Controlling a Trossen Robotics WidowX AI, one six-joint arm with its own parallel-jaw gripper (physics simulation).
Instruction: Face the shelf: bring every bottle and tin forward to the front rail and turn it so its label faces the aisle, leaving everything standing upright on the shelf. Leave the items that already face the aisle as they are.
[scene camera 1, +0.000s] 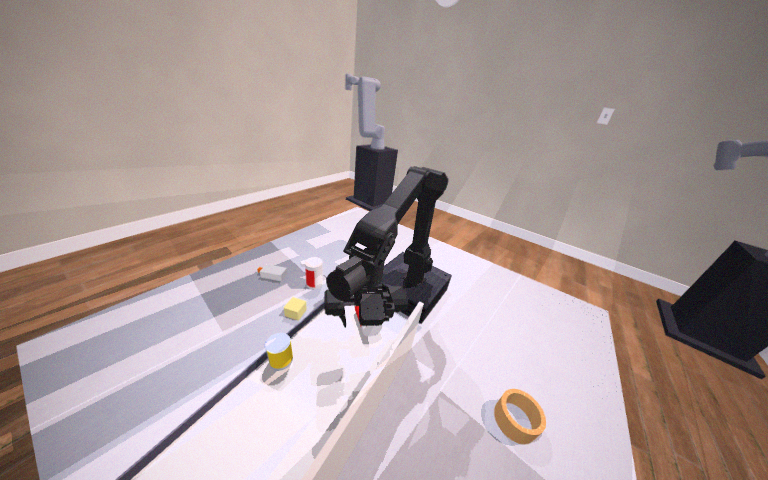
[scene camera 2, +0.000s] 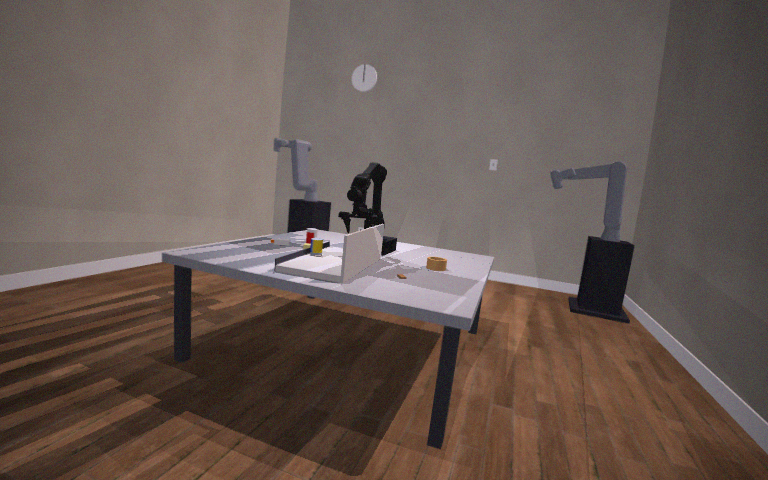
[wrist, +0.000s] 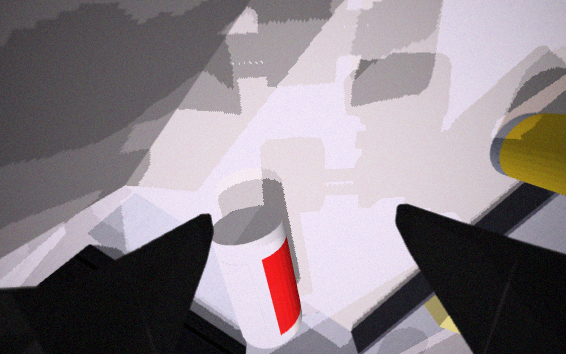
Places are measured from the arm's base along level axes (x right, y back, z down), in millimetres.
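Where they show: gripper, fingertip midpoint: (scene camera 1: 363, 325) (wrist: 303, 217); arm's base, origin of the base link: (scene camera 1: 414, 278).
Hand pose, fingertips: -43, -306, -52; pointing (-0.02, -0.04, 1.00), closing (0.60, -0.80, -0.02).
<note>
Each offset is from my fingertips to the top centre of the thing, as dx, dy, dz.
A tin with a yellow label @(+118, -161, +30) (scene camera 1: 279, 354) (scene camera 2: 317, 246) (wrist: 535, 150) stands on the white shelf (scene camera 1: 226, 430) (scene camera 2: 311, 267), close to its dark front rail (scene camera 1: 195, 417) (wrist: 392, 305). A white tin with a red label @(+52, +78, +42) (wrist: 255, 280) is on the shelf under my gripper (scene camera 1: 373, 321) (scene camera 2: 362, 226) (wrist: 303, 217). The gripper is open, pointing down, with nothing held. In the wrist view this tin shows between the fingers, nearer the left one, its label on the side towards the rail. The gripper hides much of it in scene camera 1.
Beyond the rail, a red-and-white tin @(+318, +83, +27) (scene camera 1: 313, 272) (scene camera 2: 310, 236), a yellow block @(+247, -40, +88) (scene camera 1: 295, 309) and a white bottle with an orange tip @(+462, -4, +98) (scene camera 1: 273, 273) are on the table. The back panel (scene camera 2: 359, 255) rises behind the shelf. An orange ring @(-379, +138, +76) (scene camera 1: 504, 423) (scene camera 2: 436, 264) lies behind the panel.
</note>
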